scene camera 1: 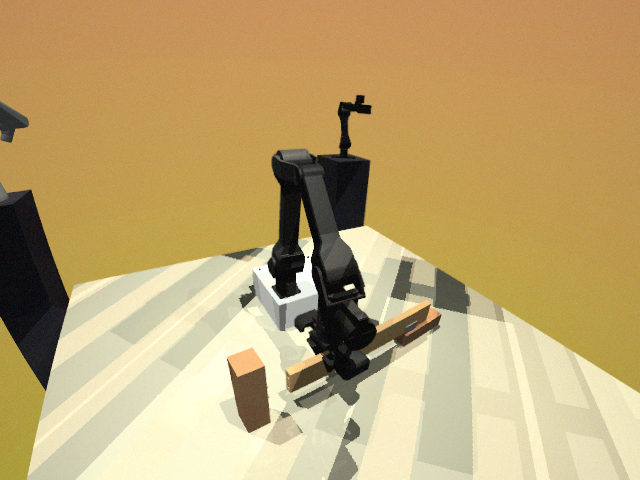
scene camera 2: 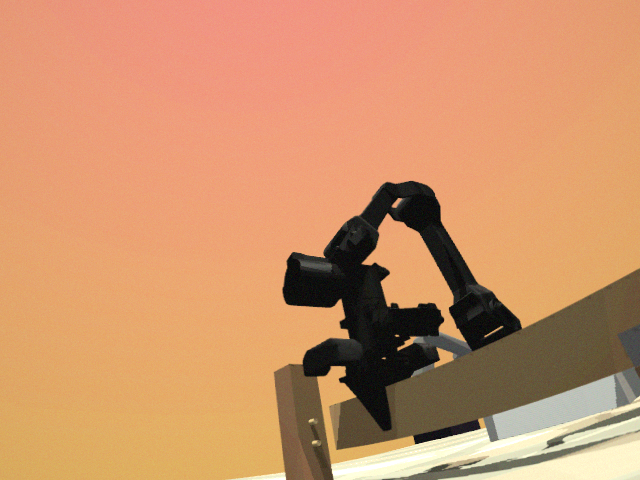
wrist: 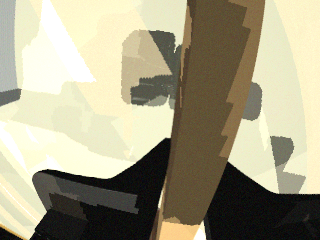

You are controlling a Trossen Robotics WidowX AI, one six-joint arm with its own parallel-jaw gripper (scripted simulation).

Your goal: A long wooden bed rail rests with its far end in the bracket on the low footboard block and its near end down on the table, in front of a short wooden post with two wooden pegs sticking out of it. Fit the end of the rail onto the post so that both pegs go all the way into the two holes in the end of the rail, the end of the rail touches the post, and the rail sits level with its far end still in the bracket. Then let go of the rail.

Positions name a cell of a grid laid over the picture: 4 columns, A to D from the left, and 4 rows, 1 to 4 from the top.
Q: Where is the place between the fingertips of my gripper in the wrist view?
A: At C3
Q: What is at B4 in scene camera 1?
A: A wooden post.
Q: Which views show the wooden bed rail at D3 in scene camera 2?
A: Scene camera 1, scene camera 2 and the wrist view: all of them.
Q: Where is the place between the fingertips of my gripper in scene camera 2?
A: C4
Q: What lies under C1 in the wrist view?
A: A wooden bed rail.
